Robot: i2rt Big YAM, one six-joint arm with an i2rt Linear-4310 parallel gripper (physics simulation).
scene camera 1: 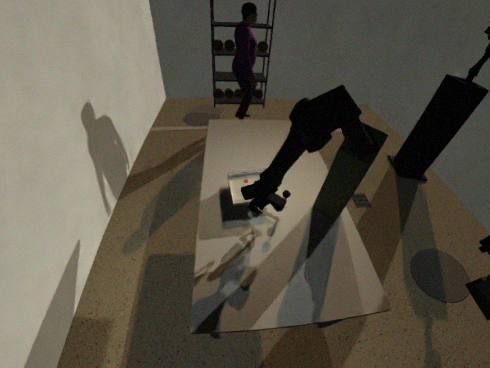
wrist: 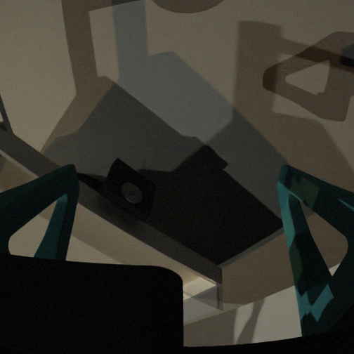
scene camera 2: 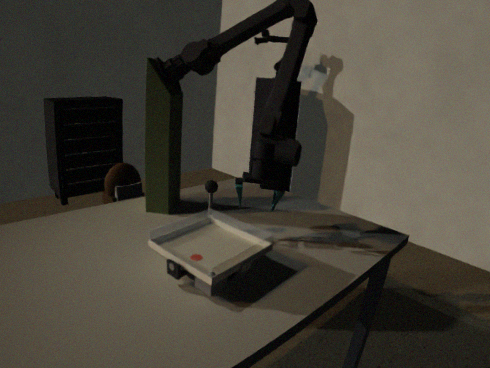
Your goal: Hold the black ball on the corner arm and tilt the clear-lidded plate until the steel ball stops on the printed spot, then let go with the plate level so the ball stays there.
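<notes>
The clear-lidded plate (scene camera 1: 240, 194) (scene camera 2: 220, 239) (wrist: 165, 250) sits on its mount above the table and looks about level. Its printed red spot (scene camera 1: 245, 181) (scene camera 2: 196, 257) is near one edge. The black ball (scene camera 1: 286, 194) (scene camera 2: 211, 186) stands on a thin upright post beyond the plate's back corner in scene camera 2; it does not show in the wrist view. A tiny grey dot is at the plate's near corner there; I cannot tell whether it is the steel ball. My gripper (scene camera 1: 255, 211) (scene camera 2: 256, 206) (wrist: 177, 175) is open and empty, pointing down, apart from the ball and to its right in scene camera 2.
The green pedestal (scene camera 1: 344, 175) (scene camera 2: 164, 145) carries the arm and stands on the table (scene camera 1: 240, 140) (scene camera 2: 75, 280). Dark arm and plate shadows cross the table. A person (scene camera 1: 245, 55) stands beyond it by a shelf rack (scene camera 1: 213, 65). A black cabinet (scene camera 2: 52, 145) stands behind.
</notes>
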